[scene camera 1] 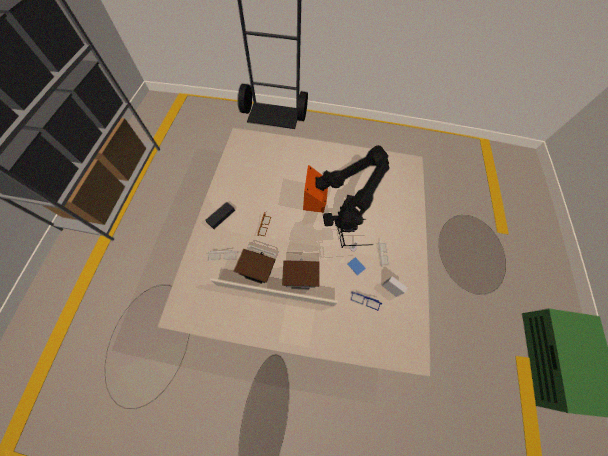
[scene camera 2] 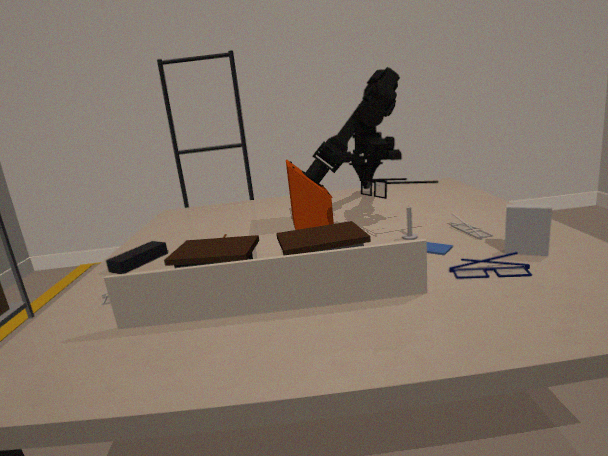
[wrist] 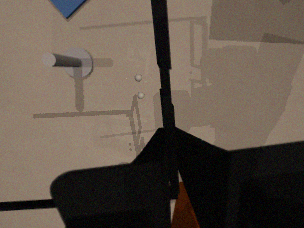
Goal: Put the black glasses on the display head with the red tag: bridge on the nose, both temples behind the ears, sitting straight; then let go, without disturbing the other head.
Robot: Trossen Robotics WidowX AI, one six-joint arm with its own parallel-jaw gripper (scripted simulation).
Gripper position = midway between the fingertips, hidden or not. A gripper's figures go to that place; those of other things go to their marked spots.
Labels:
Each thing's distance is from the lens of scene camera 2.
my gripper (scene camera 2: 366,188): 1.08 m
white box (scene camera 2: 527,227): 0.99 m
black case (scene camera 2: 142,255): 1.17 m
The marked spots on the white box and the black case are 0.97 m apart.

